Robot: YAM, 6 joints.
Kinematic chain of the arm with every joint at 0, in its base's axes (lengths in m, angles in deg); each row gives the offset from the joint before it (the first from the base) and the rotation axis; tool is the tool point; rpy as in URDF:
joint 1: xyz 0 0 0.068 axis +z
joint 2: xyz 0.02 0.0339 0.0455 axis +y
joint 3: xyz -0.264 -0.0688 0 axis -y
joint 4: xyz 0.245 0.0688 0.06 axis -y
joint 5: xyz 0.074 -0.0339 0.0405 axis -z
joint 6: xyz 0.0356 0 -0.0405 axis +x
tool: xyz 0 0 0 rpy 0 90 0
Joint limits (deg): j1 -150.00..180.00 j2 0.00..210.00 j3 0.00..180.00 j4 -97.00..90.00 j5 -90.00..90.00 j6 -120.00..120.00
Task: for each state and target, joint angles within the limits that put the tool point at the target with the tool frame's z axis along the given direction. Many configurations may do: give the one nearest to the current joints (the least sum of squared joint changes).
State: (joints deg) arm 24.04 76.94 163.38 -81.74 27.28 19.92
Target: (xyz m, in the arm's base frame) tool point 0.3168 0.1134 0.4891 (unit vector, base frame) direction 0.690 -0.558 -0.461
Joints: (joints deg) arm 24.51 114.96 157.07 -91.42 52.56 19.92
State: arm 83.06 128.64 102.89 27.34 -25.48 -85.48
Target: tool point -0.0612 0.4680 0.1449 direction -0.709 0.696 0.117
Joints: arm 94.64 131.78 72.16 68.47 -40.55 -85.48
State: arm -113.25 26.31 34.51 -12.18 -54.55 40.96
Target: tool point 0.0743 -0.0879 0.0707 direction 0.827 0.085 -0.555
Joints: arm -63.75 65.46 0.13 2.88 -51.23 40.96
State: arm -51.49 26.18 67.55 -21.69 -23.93 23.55
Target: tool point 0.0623 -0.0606 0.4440 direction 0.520 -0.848 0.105
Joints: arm -34.78 32.85 63.05 -23.62 23.56 23.55
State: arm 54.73 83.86 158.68 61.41 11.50 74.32
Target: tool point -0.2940 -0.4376 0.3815 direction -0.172 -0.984 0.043
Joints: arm 54.43 36.65 178.21 35.71 25.63 74.32
